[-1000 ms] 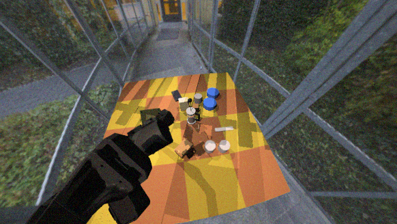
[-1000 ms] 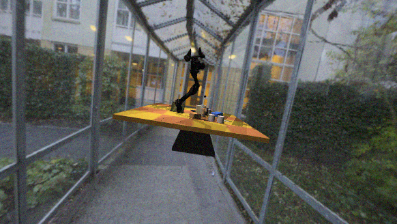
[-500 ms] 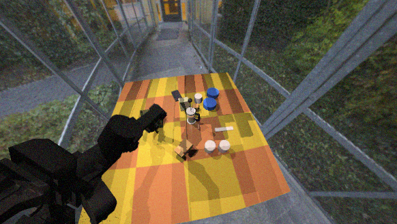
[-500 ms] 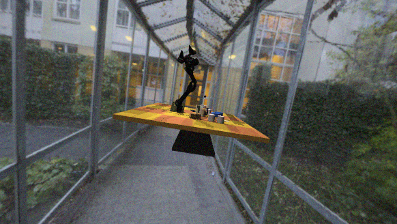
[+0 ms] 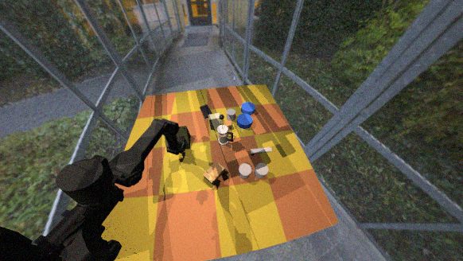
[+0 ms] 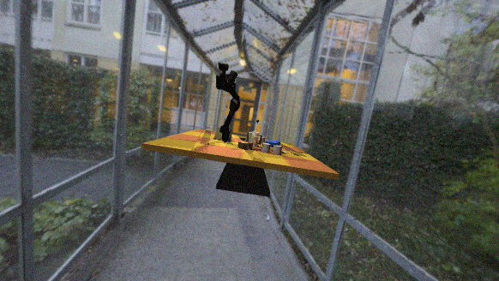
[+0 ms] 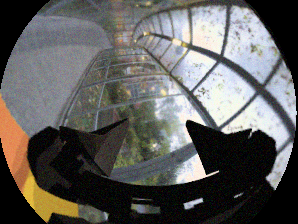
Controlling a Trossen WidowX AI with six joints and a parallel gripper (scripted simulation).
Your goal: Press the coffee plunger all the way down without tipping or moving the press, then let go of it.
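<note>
The coffee press is 54 cm to the left of my gripper tip, 42 cm below it and 40 cm ahead of it. Also, from my gripper tip: white stick: 62 cm ahead, 54 cm below, 41 cm to the left; then tan block: 52 cm below, 32 cm to the left, 28 cm ahead.
</note>
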